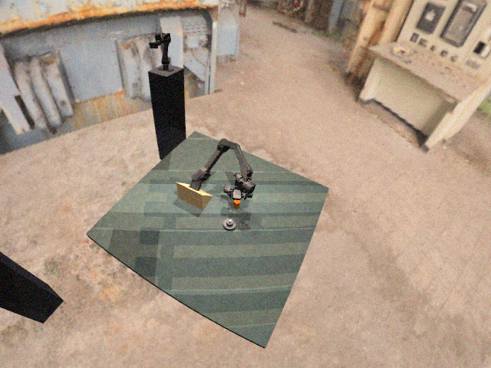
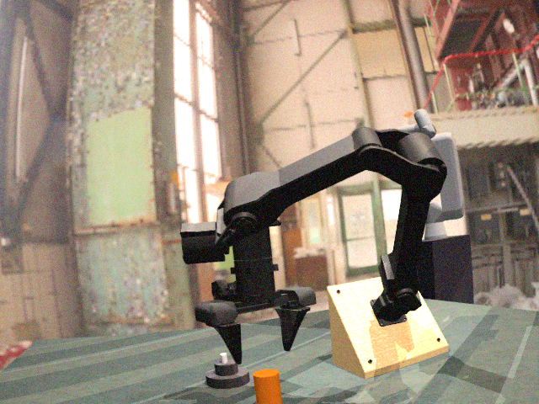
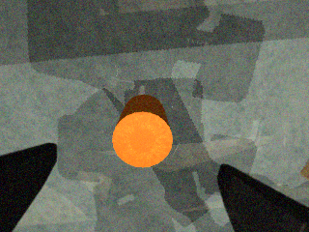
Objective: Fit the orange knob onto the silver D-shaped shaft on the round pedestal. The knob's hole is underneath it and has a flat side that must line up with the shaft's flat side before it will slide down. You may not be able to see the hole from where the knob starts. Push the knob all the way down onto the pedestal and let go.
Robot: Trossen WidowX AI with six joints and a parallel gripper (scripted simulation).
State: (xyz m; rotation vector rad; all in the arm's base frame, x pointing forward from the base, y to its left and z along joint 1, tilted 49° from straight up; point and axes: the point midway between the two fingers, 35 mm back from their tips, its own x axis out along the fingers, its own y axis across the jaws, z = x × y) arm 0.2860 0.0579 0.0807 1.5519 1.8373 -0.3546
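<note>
The orange knob is 40 mm below my gripper tip. Also, from my gripper tip: dark round pedestal (40 mm ahead, 160 mm to the right, 60 mm below).
</note>
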